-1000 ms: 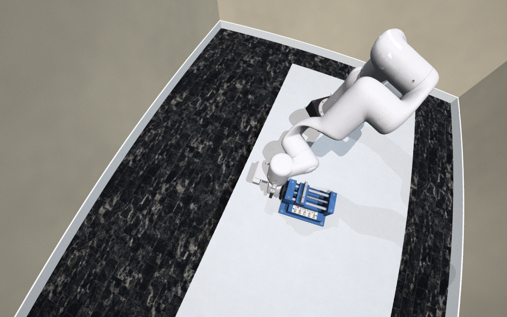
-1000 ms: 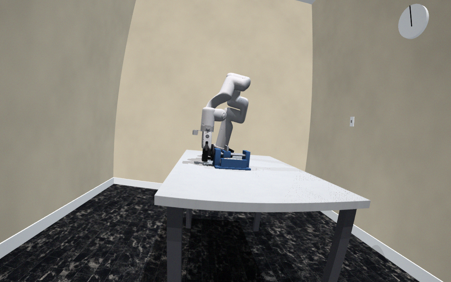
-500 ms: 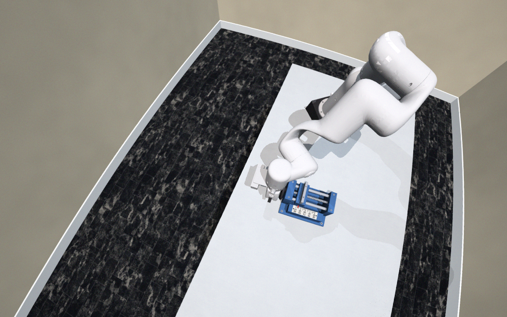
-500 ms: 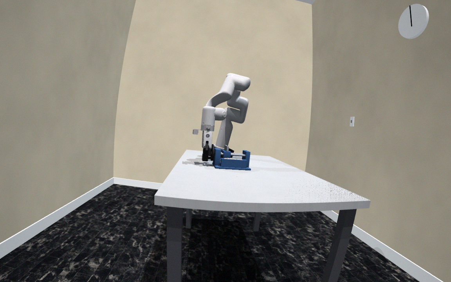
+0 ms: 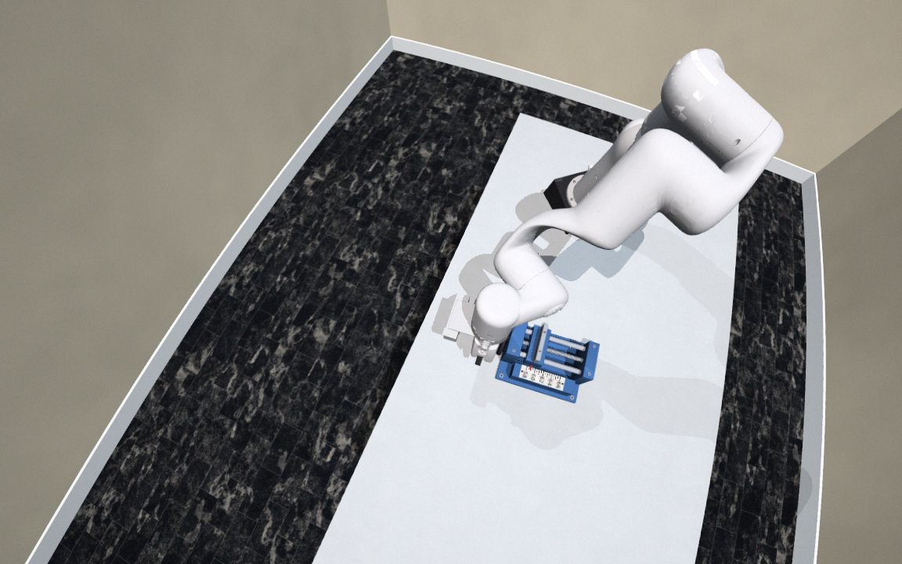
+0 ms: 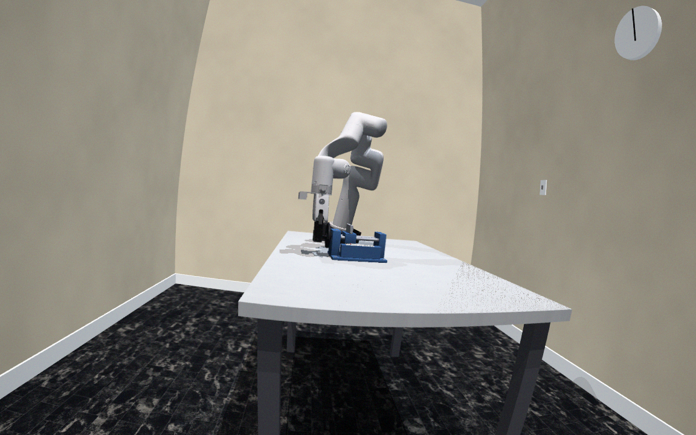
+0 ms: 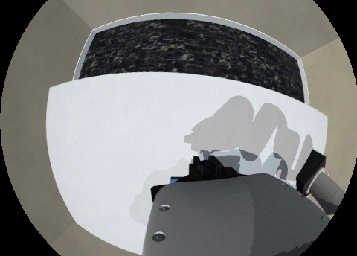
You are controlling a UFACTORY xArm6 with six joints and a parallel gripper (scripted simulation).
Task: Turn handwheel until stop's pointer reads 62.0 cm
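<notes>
The handwheel lies 20 mm to the left of my hand and 10 mm behind it. From my hand the other things lie so: stop: 120 mm to the left, 20 mm above, 10 mm behind.
</notes>
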